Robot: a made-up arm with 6 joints.
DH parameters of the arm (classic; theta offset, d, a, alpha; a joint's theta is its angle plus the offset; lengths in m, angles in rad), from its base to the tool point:
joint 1: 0 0.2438 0 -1.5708
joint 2: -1.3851 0 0.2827 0
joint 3: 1.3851 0 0.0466 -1.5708
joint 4: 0 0.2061 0 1.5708
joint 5: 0 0 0.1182 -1.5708
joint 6: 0 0.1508 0 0
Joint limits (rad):
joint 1: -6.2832..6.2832
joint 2: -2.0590..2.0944
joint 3: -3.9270..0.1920
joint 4: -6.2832..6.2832
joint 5: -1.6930..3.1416
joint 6: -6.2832..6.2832
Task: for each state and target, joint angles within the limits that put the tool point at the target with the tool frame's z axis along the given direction. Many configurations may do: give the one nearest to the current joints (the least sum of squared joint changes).
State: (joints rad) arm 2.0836 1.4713 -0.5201 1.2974 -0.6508 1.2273
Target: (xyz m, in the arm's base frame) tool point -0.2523 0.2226 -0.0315 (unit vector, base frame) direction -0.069 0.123 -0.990
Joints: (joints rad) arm 2.4626 1.1908 -0.5908 0.0784 -0.7331 1.2273
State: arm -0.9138 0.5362 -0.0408 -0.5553 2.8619 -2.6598
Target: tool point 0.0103 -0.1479 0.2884 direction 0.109 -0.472 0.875
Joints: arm -0.8802 1.2154 -0.3641 -0.5266 2.6960 -2.6598
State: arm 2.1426 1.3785 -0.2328 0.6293 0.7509 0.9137
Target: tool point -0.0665 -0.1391 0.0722 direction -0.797 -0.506 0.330
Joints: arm 1.5803 1.9159 -0.3739 1.1653 1.0602 0.9137
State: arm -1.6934 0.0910 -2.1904 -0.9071 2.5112 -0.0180
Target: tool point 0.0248 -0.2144 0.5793 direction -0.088 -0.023 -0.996
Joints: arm -1.2941 -0.0225 -2.6525 -0.2010 2.6688 -0.0180
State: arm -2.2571 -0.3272 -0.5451 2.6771 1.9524 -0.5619
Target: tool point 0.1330 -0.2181 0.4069 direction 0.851 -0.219 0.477
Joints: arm -1.6807 -0.5137 -0.3039 2.0327 1.8086 -0.5619
